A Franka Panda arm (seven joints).
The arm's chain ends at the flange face. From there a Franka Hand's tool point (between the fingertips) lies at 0.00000 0.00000 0.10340 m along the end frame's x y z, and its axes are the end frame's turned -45 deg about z.
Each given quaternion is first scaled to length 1.
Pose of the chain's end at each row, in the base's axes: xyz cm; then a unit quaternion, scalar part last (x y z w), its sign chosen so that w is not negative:
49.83 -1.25 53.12 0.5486 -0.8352 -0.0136 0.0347
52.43 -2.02 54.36 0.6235 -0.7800 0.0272 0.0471
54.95 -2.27 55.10 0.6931 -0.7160 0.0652 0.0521
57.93 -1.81 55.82 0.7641 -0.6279 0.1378 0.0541
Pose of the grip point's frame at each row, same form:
49.08 -1.41 42.81 0.8265 -0.5617 -0.0258 0.0269
52.02 -3.07 44.08 0.8745 -0.4820 0.0071 0.0539
55.11 -3.98 44.90 0.9143 -0.3963 0.0403 0.0731
59.40 -4.45 45.93 0.9462 -0.2877 0.1066 0.1027

